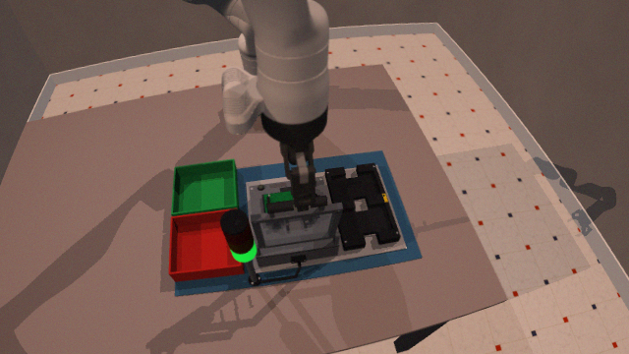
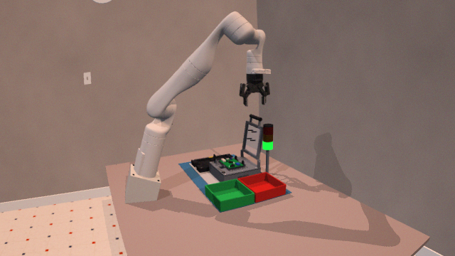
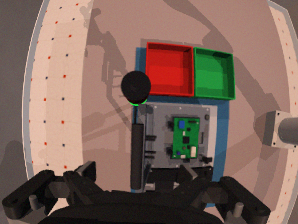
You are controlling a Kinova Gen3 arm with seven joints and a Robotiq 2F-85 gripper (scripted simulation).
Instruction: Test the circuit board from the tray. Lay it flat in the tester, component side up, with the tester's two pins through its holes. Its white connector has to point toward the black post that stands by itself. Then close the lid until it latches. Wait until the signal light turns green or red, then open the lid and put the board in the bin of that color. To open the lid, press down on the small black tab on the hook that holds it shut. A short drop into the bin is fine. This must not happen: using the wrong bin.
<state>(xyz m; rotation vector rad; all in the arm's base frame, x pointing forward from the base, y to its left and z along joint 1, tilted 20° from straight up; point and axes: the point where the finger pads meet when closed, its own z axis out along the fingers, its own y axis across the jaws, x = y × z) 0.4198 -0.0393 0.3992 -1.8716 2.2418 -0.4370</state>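
The green circuit board is 12 cm behind my hand, 3 cm to the left of it and 26 cm below it. The rest, counted from my hand: green bin: 27 cm behind, 15 cm to the right, 32 cm below; then red bin: 12 cm behind, 18 cm to the right, 32 cm below; then tester lid: 1 cm behind, 15 cm below.
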